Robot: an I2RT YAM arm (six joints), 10 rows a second.
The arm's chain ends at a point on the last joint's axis. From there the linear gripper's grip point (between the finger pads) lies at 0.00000 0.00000 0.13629 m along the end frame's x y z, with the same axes.
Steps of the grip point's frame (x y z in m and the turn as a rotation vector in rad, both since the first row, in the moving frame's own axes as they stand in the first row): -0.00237, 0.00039, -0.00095, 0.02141, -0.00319, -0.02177; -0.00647, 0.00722, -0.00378, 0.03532, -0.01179, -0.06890; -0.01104, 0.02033, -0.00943, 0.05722, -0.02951, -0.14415; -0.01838, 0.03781, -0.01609, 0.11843, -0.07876, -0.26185
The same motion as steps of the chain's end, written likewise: -0.00190, 0.00330, -0.00092, 0.02141, -0.00319, -0.02177; -0.00470, 0.01197, -0.00369, 0.03532, -0.01179, -0.06890; -0.00647, 0.02781, -0.00915, 0.05722, -0.02951, -0.14415; -0.00571, 0.05232, -0.01472, 0.11843, -0.07876, -0.26185
